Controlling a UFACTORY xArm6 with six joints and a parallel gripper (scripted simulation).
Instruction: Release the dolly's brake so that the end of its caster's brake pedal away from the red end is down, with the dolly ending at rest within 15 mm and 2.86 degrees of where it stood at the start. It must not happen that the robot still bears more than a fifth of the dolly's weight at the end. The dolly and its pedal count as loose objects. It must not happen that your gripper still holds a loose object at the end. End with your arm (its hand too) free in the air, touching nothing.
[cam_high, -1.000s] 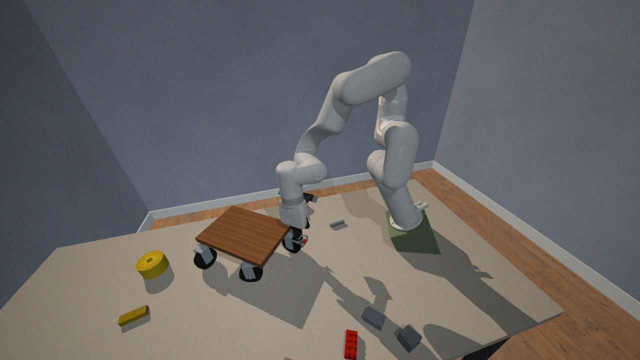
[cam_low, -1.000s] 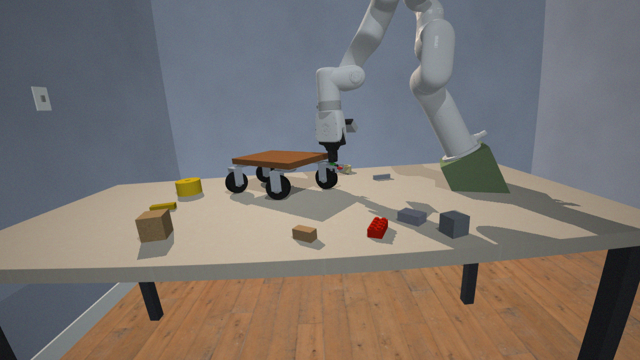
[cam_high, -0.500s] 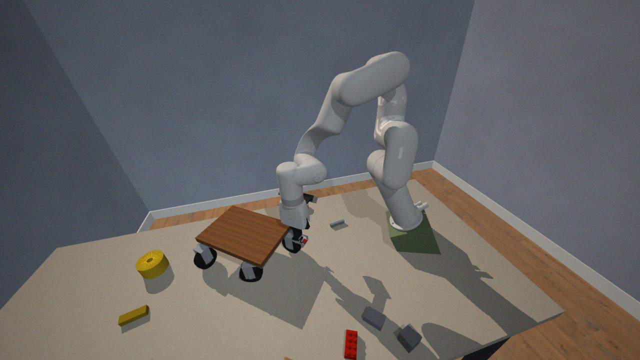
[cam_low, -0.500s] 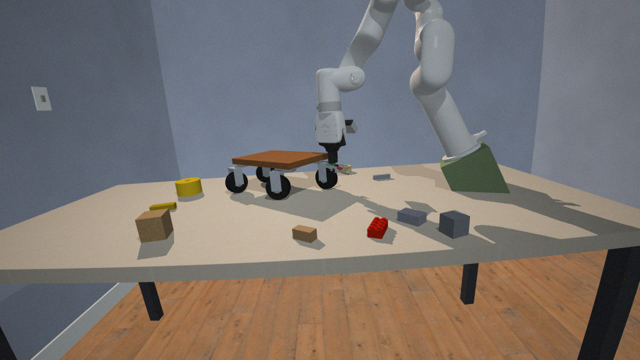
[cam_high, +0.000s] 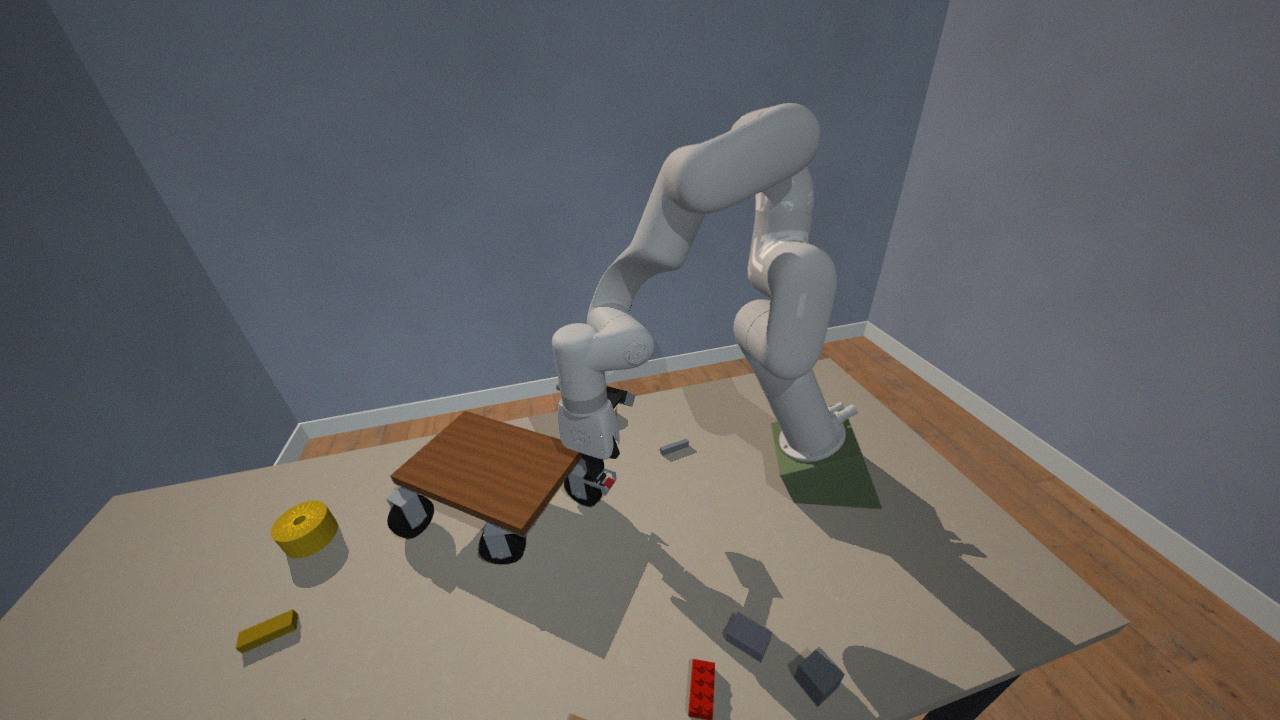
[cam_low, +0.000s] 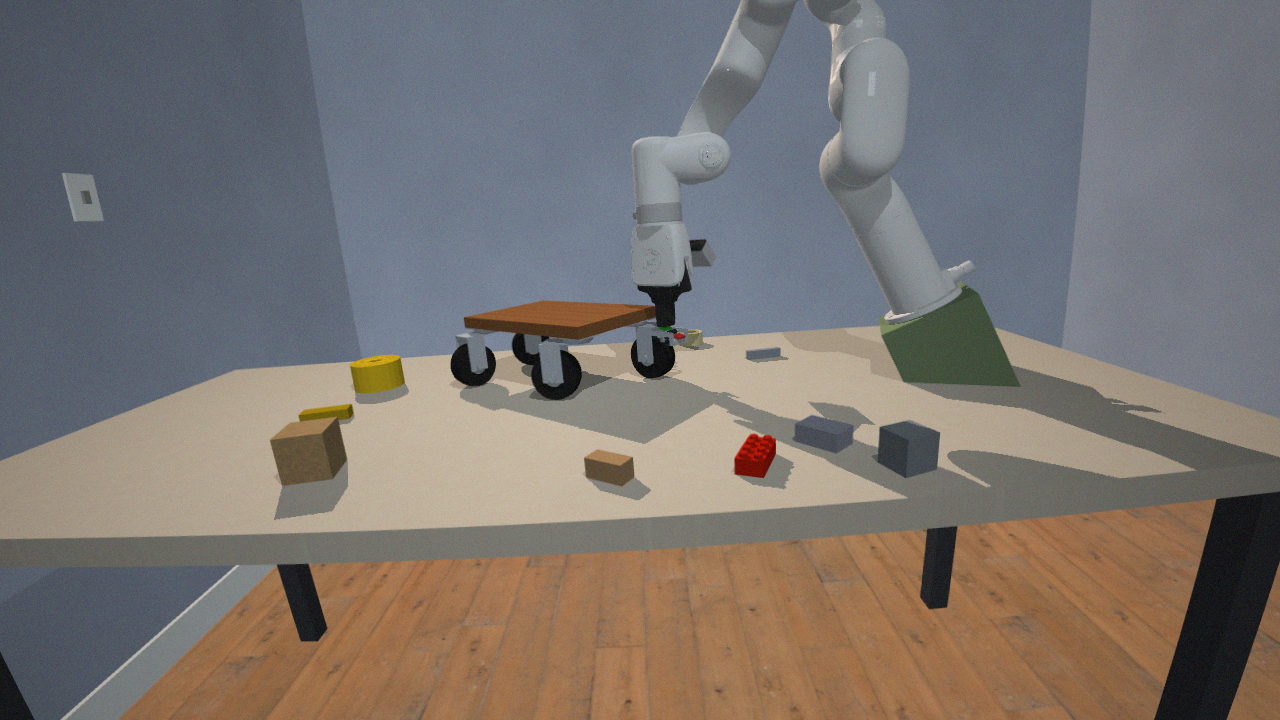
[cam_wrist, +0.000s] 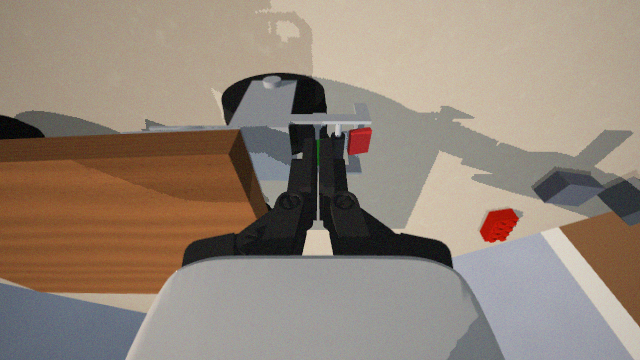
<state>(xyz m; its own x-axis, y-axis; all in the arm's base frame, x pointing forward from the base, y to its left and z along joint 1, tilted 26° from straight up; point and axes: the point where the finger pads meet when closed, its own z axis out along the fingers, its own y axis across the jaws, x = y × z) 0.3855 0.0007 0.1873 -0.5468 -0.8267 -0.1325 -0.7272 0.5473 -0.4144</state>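
My gripper is now 3 cm above the brake pedal, 1 cm to the right of it and 1 cm past it. From my hand the other things lie so: grey bar (18 cm behind, 11 cm to the right, 11 cm below); then red brick (35 cm to the left, 10 cm below, 10 cm behind); then yellow cylinder (57 cm ahead, 9 cm below, 5 cm to the right).
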